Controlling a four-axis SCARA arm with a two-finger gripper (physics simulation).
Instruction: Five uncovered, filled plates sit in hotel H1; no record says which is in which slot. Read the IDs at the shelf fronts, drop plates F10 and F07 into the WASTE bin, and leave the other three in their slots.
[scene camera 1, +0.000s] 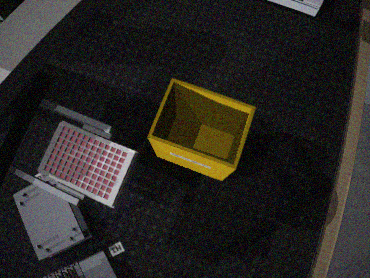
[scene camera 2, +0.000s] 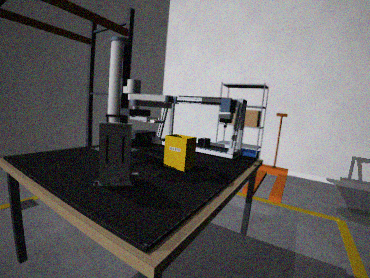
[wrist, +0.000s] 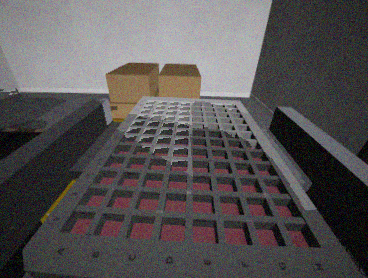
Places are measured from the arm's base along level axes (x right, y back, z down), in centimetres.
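Where they show: gripper, between the fingertips: (scene camera 1: 95, 166) (scene camera 2: 153, 119) (wrist: 190, 117).
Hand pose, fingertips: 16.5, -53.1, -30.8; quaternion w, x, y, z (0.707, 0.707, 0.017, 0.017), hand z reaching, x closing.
Each offset is from my fingertips to the centre of the thing, as dx, dy, dz. "spot": to the spot under its first point.
My gripper (scene camera 1: 94, 165) (scene camera 2: 145, 120) (wrist: 190, 117) is shut on an uncovered plate {-0.1, +1.9, +0.9} (scene camera 1: 87, 162) (wrist: 190, 182) with red-filled wells, its long sides between the two fingers. The plate is level and raised, left of the yellow WASTE bin {-13.9, -11.5, +19.5} (scene camera 1: 190, 162) (scene camera 2: 180, 154) in scene camera 1 and apart from it in that picture. The plate's ID cannot be read. The bin is open at the top, and its visible floor is bare. Part of hotel H1 {spot: +20.7, +1.6, +28.7} (scene camera 1: 95, 265) shows at the bottom edge beside its label; a grey tower in scene camera 2 looks like it. Its slots and shelf-front IDs are hidden.
A grey flat stand (scene camera 1: 50, 220) is beside the held plate in scene camera 1. A white gantry frame (scene camera 2: 202, 100) stands behind the bin. Cardboard boxes (wrist: 132, 85) show beyond the plate. The table's wooden edge (scene camera 1: 345, 165) runs along the right.
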